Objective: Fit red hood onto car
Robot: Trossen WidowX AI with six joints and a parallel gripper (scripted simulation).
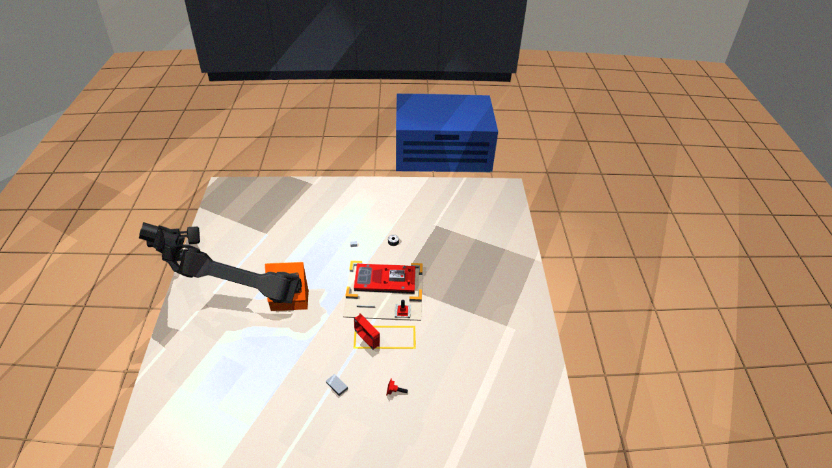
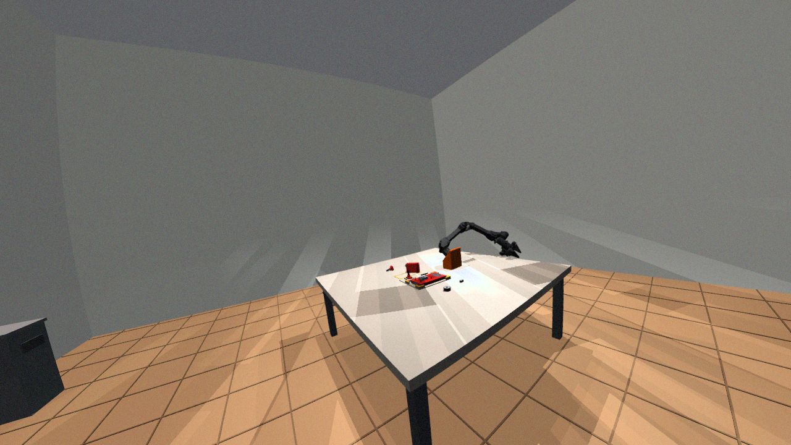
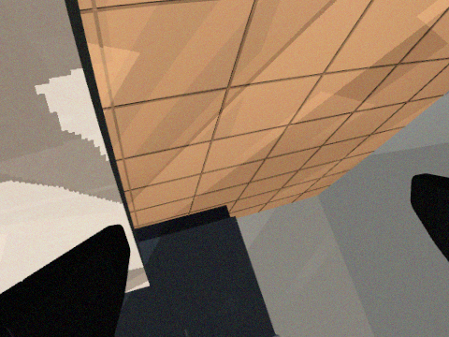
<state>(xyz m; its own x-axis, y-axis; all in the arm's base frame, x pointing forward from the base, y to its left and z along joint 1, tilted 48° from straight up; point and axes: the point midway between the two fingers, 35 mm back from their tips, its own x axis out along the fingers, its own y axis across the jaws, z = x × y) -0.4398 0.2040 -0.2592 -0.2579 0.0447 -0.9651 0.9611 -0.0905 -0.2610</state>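
Now: gripper tip 67 cm short of the red hood, 52 cm to the left of it and 2 cm below it.
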